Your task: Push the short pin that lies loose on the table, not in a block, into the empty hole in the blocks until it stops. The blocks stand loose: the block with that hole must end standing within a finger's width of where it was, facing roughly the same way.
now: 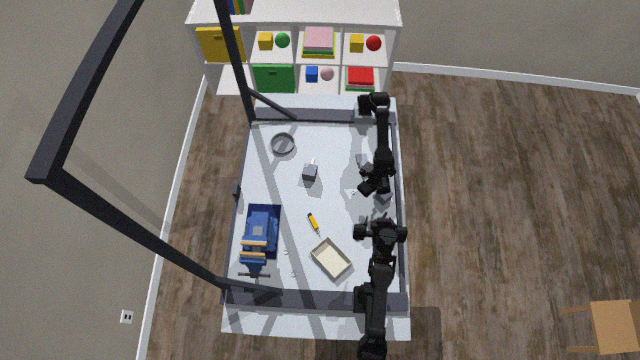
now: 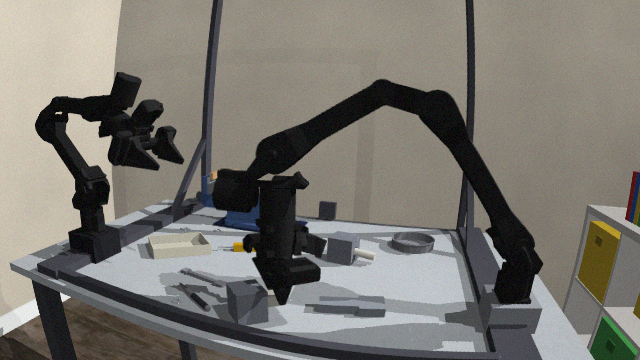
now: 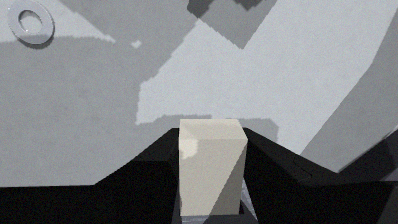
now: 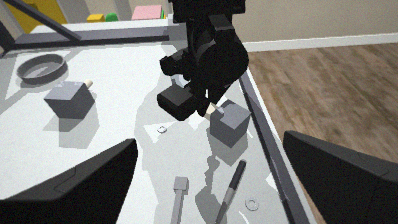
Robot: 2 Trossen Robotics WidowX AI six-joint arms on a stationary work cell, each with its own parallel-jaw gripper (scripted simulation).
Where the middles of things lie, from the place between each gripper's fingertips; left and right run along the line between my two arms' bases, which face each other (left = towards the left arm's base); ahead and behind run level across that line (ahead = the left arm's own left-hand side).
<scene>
Right now my left hand is 10 mm short of the short cream pin (image 3: 212,152), 20 mm to the left of it and 30 mm above it. Round my left hand: grey round dish (image 2: 418,240) 440 mm behind, 220 mm to the left, 50 mm below; cream tray (image 2: 195,244) 190 mm behind, 330 mm to the right, 50 mm below.
Now: the cream tray 250 mm below my right hand, 160 mm behind it and 70 mm to the right of it. Also, from my right hand: short cream pin (240 mm to the left, 220 mm below, 40 mm ahead); grey round dish (480 mm to the left, 420 mm behind, 240 mm below).
</scene>
